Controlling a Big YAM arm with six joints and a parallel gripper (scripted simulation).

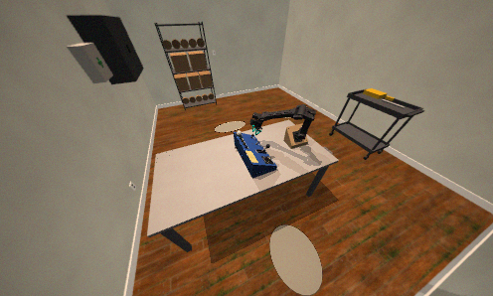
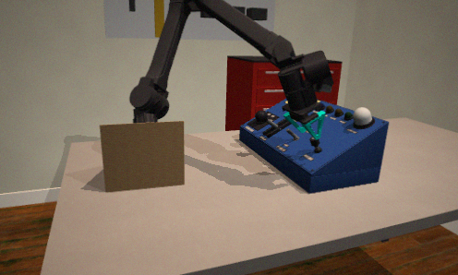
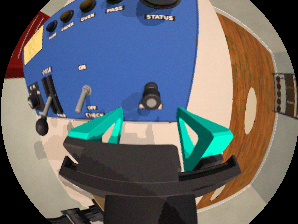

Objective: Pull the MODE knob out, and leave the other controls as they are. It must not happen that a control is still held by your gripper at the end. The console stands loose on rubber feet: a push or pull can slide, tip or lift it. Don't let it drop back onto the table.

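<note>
Now: the black knob 30 mm below my hand and 20 mm ahead of it. Round my hand: black lever: 240 mm to the left, 30 mm below, 30 mm behind; then toggle: 120 mm to the left, 40 mm below, 10 mm ahead; then blue sloped console: 190 mm to the left, 60 mm below, 40 mm ahead.
</note>
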